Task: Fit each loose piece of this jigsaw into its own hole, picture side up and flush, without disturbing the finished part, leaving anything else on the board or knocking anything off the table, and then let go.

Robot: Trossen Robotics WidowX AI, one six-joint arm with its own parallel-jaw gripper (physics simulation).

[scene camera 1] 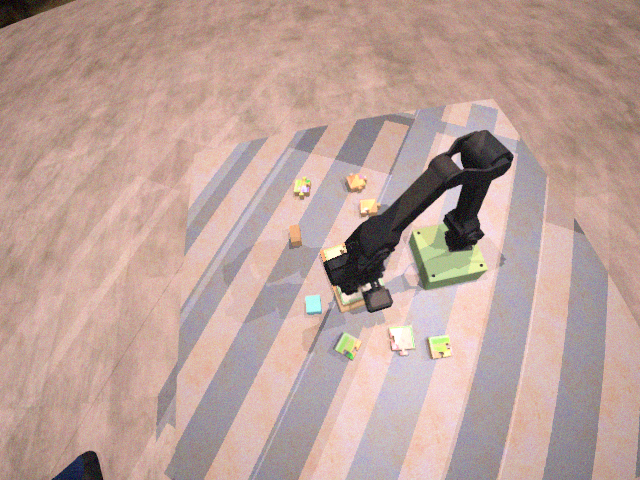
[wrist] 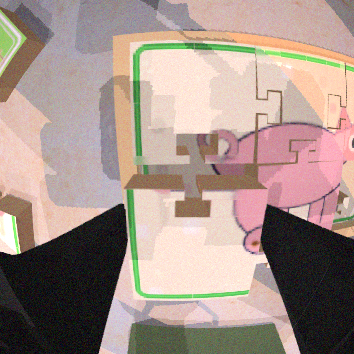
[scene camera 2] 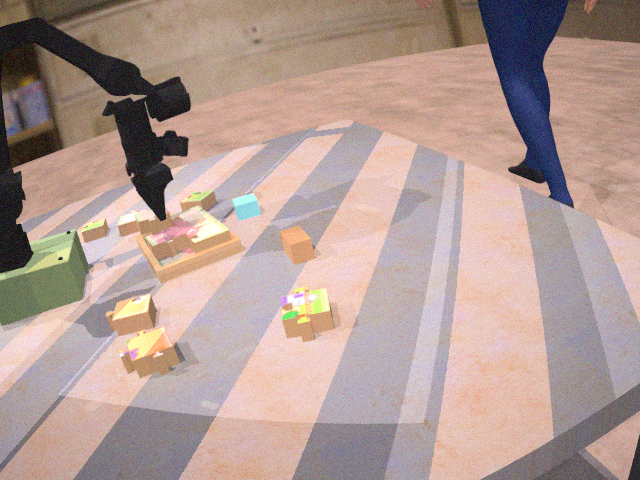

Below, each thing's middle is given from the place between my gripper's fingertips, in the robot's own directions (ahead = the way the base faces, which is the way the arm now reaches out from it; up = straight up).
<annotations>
The wooden jigsaw board [scene camera 2: 167, 268] is 3 cm ahead of my hand, 5 cm to the right of it and 4 cm below it.
</annotations>
